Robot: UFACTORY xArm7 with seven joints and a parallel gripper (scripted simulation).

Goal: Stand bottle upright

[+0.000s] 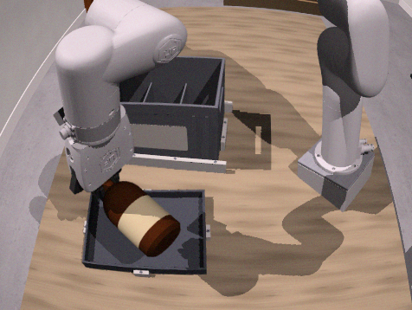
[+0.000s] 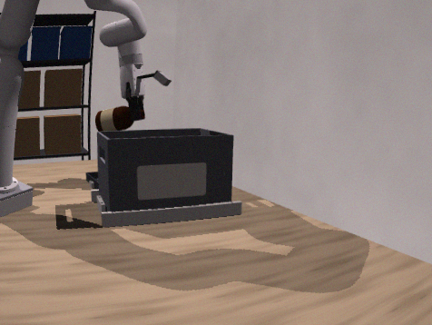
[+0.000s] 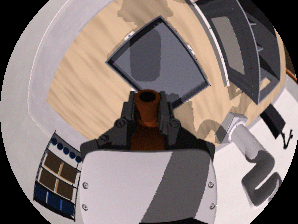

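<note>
Right now my hand is 40 mm past the brown bottle, 40 mm to the right of it and 10 mm above it. The rest, counted from my hand: dark crate (60 mm behind, 310 mm to the right, 120 mm below); tray (30 mm behind, 30 mm to the right, 190 mm below).
</note>
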